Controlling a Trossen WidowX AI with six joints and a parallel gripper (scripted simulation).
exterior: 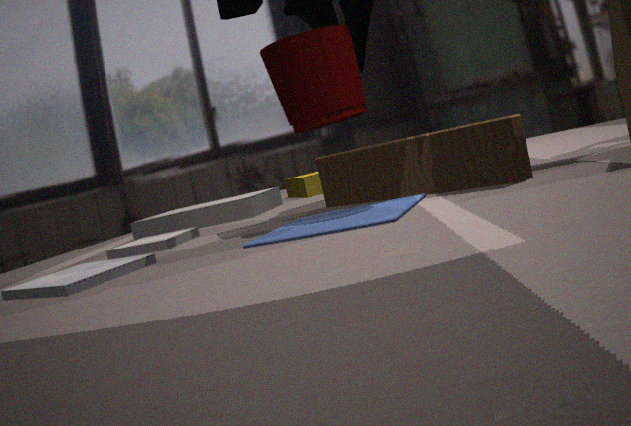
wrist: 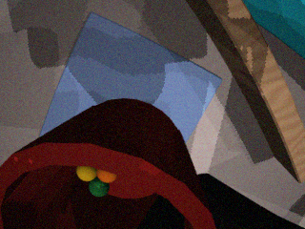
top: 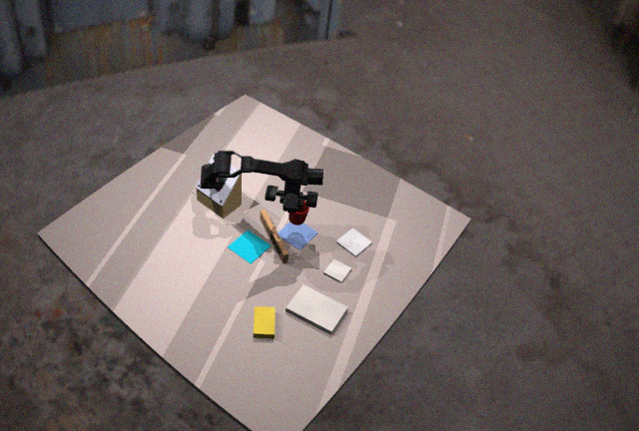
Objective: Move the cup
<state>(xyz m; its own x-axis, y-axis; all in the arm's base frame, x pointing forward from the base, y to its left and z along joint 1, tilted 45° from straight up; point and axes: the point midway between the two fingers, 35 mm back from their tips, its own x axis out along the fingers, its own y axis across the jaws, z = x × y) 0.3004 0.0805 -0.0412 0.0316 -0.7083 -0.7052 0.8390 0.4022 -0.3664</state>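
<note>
The red cup lies 30 mm ahead of my gripper tip and 20 mm to the left of it. The rest, counted from my gripper tip: wooden bar (10 mm behind, 70 mm to the right, 100 mm below); cyan pad (60 mm behind, 160 mm to the right, 120 mm below); blue pad (30 mm ahead, 20 mm to the left, 120 mm below).
</note>
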